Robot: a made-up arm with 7 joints. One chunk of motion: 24 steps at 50 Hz.
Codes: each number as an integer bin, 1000 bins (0 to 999) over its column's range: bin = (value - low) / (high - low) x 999, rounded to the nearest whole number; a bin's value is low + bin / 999 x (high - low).
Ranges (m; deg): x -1.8..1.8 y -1.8..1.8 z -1.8..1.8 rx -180..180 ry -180..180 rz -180..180
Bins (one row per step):
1: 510 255 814 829 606 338
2: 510 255 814 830 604 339
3: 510 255 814 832 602 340
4: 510 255 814 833 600 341
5: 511 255 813 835 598 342
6: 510 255 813 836 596 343
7: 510 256 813 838 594 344
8: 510 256 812 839 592 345
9: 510 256 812 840 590 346
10: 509 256 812 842 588 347
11: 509 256 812 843 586 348
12: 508 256 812 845 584 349
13: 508 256 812 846 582 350
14: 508 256 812 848 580 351
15: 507 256 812 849 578 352
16: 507 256 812 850 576 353
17: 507 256 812 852 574 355
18: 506 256 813 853 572 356
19: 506 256 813 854 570 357
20: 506 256 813 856 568 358
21: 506 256 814 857 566 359
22: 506 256 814 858 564 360
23: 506 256 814 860 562 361
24: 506 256 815 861 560 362
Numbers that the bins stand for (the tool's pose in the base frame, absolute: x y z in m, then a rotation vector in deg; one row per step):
1: 0.0378 -0.8811 1.1333 118.74 38.38 -58.20
2: 0.0378 -0.8811 1.1333 119.10 37.66 -57.84
3: 0.0378 -0.8811 1.1333 119.82 36.94 -57.48
4: 0.0378 -0.8811 1.1333 120.18 36.22 -57.12
5: 0.0414 -0.8811 1.1297 120.90 35.50 -56.76
6: 0.0378 -0.8811 1.1297 121.26 34.77 -56.40
7: 0.0378 -0.8775 1.1297 121.98 34.05 -56.04
8: 0.0378 -0.8775 1.1261 122.34 33.33 -55.68
9: 0.0378 -0.8775 1.1261 122.70 32.61 -55.32
10: 0.0342 -0.8775 1.1261 123.42 31.89 -54.95
11: 0.0342 -0.8775 1.1261 123.78 31.17 -54.59
12: 0.0306 -0.8775 1.1261 124.50 30.45 -54.23
13: 0.0306 -0.8775 1.1261 124.86 29.73 -53.87
14: 0.0306 -0.8775 1.1261 125.59 29.01 -53.51
15: 0.0270 -0.8775 1.1261 125.95 28.29 -53.15
16: 0.0270 -0.8775 1.1261 126.31 27.57 -52.79
17: 0.0270 -0.8775 1.1261 127.03 26.85 -52.07
18: 0.0234 -0.8775 1.1297 127.39 26.13 -51.71
19: 0.0234 -0.8775 1.1297 127.75 25.41 -51.35
20: 0.0234 -0.8775 1.1297 128.47 24.68 -50.99
21: 0.0234 -0.8775 1.1333 128.83 23.96 -50.63
22: 0.0234 -0.8775 1.1333 129.19 23.24 -50.27
23: 0.0234 -0.8775 1.1333 129.91 22.52 -49.91
24: 0.0234 -0.8775 1.1369 130.27 21.80 -49.55

